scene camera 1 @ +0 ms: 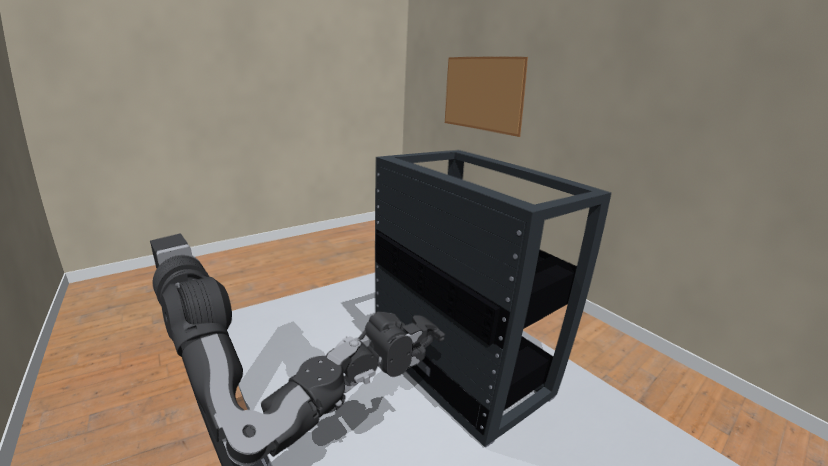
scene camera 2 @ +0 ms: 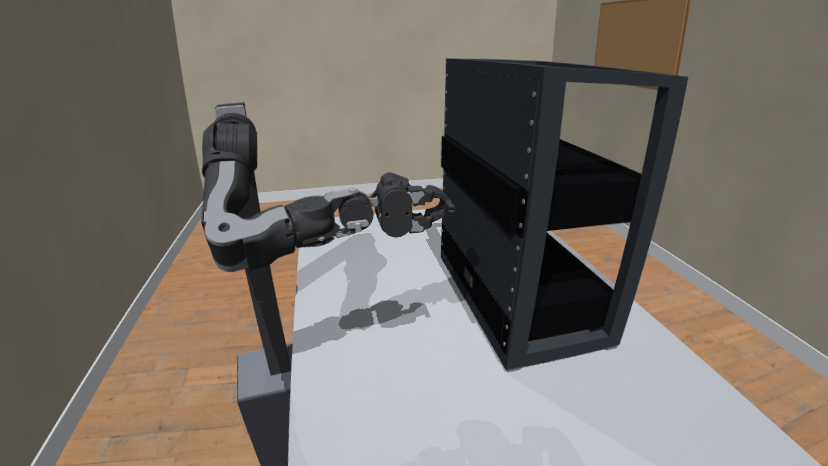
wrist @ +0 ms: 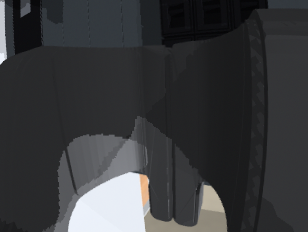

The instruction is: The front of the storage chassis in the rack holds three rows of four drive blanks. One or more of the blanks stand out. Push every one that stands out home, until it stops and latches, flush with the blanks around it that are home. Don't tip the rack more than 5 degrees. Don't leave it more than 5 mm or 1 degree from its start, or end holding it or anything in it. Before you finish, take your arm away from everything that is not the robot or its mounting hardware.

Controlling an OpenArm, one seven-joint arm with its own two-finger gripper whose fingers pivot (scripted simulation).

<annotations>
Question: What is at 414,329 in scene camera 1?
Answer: My gripper.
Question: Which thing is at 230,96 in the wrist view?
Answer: My gripper.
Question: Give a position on an arm post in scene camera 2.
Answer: At 261,288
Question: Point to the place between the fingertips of my gripper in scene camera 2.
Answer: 449,204
</annotations>
